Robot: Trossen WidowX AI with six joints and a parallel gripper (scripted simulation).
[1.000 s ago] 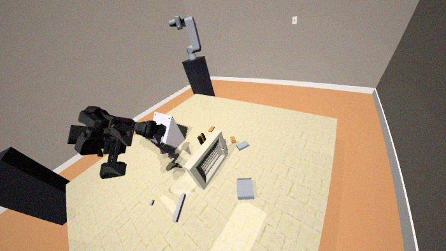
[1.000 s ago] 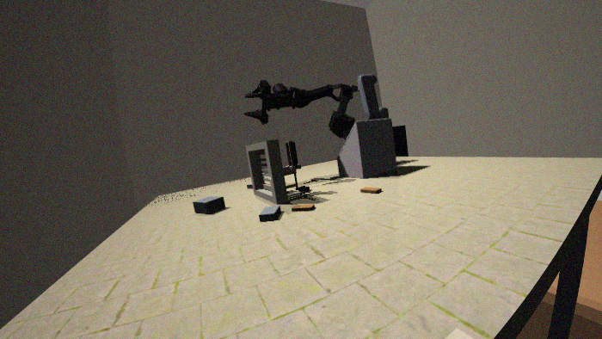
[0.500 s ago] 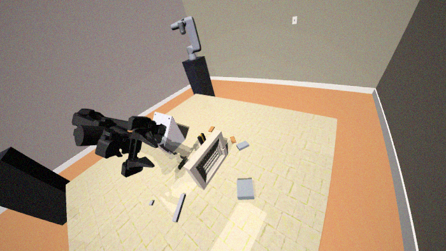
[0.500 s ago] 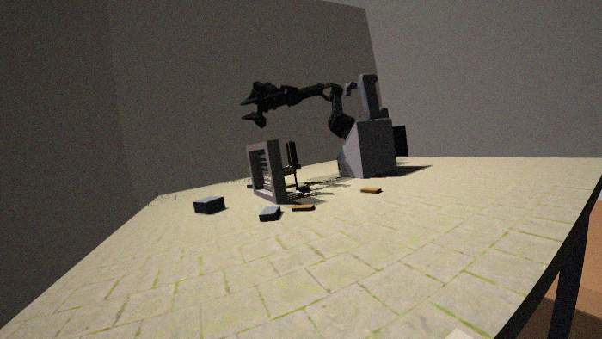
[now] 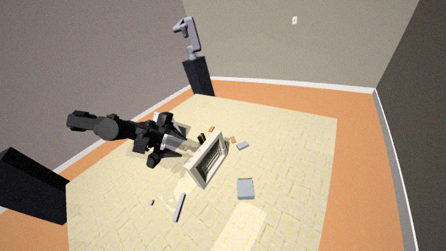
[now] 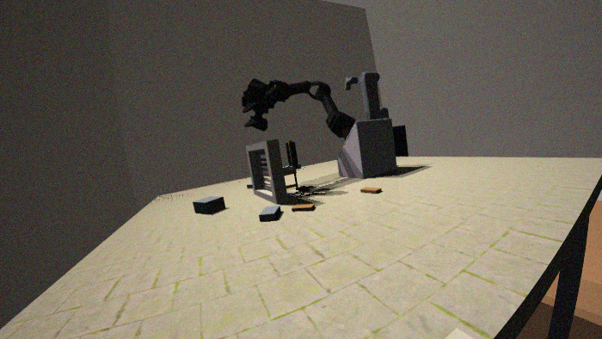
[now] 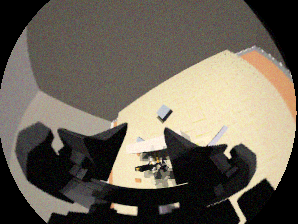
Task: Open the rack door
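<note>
My gripper tip is now 170 mm above the upright handle, 130 mm to the right of it and 110 mm past it. Also, from my gripper tip: long grey bar: 260 mm below, 150 mm to the right, 30 mm behind.
</note>
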